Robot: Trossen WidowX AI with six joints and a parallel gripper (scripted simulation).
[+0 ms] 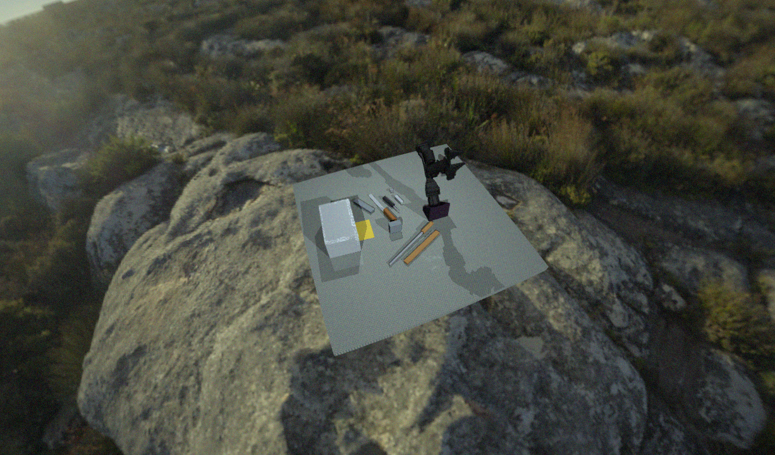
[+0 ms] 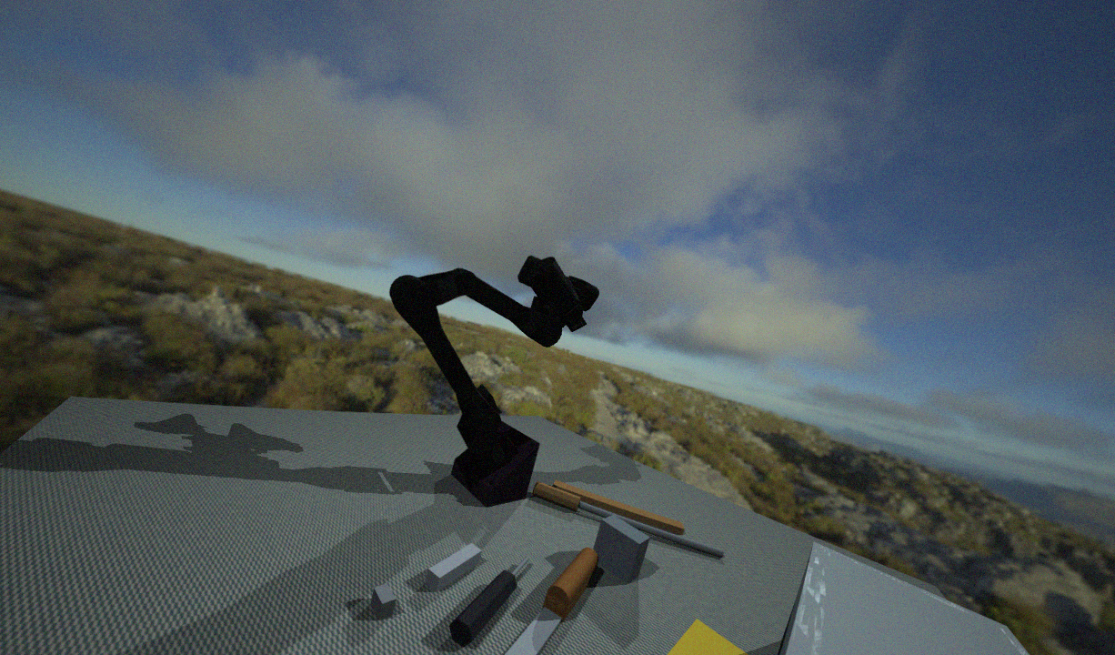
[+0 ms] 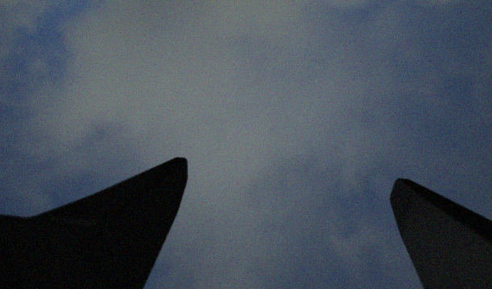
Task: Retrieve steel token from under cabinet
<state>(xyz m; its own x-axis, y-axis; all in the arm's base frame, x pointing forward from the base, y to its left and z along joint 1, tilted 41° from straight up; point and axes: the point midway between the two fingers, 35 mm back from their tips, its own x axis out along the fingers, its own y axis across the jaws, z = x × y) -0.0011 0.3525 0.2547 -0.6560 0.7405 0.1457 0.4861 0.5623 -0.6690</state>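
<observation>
My gripper tip is 36 cm short of the grey block, 9 cm to the left of it and 47 cm above it. From my gripper tip the other things lie so: grey bar (23 cm ahead, 31 cm to the right, 50 cm below); small grey cube (24 cm ahead, 41 cm to the right, 50 cm below); wooden stick (27 cm ahead, 10 cm to the left, 50 cm below).
</observation>
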